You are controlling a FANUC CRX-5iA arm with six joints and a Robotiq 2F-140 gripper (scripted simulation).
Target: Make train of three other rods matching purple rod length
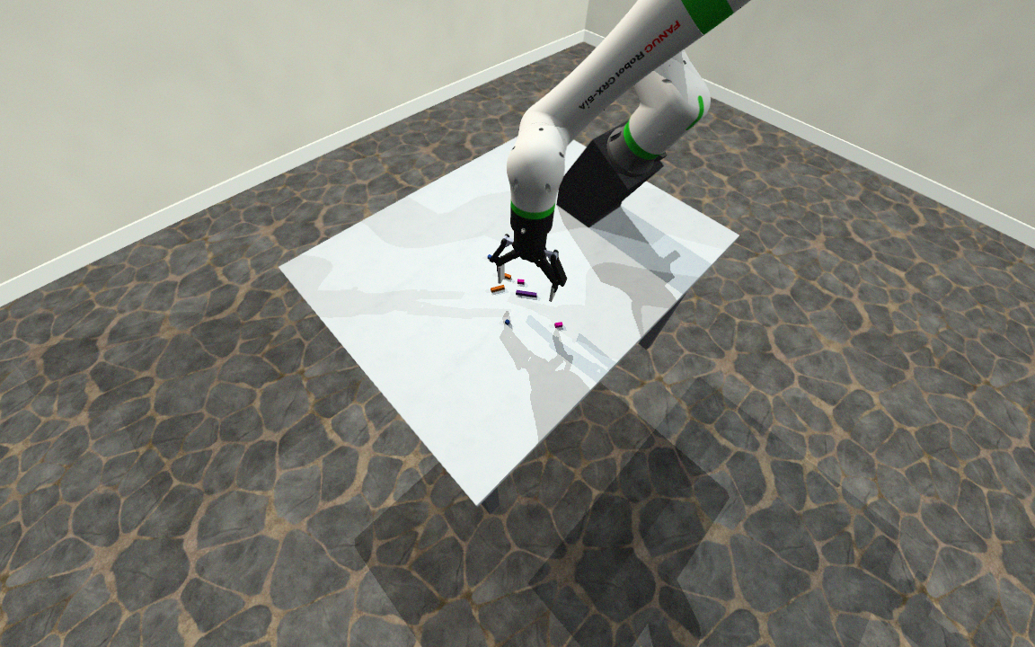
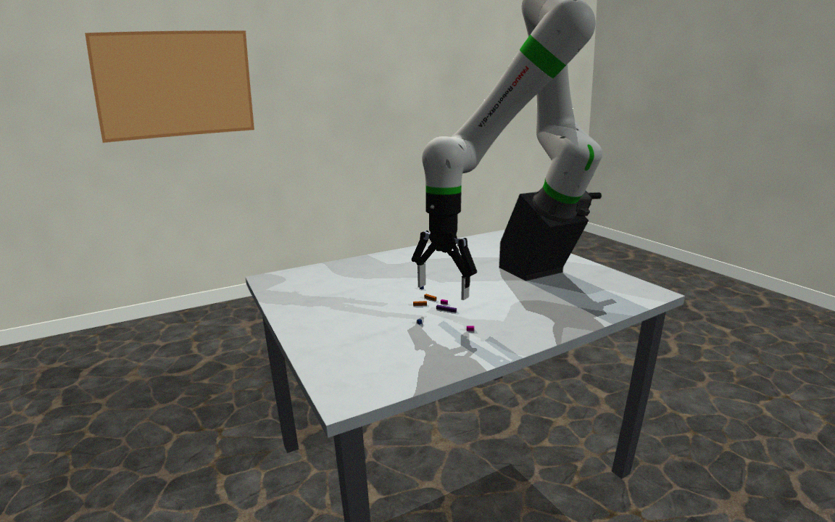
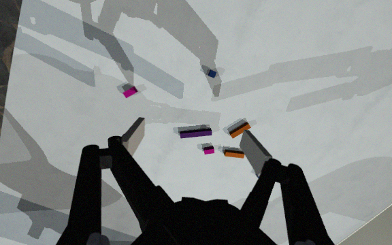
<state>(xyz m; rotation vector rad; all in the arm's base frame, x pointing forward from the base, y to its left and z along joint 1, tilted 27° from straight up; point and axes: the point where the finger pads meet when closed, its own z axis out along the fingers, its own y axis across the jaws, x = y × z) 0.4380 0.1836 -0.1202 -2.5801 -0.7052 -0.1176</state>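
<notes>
Now: hand 70 mm above the purple rod, 20 mm to the left of it and 20 mm past it.
</notes>
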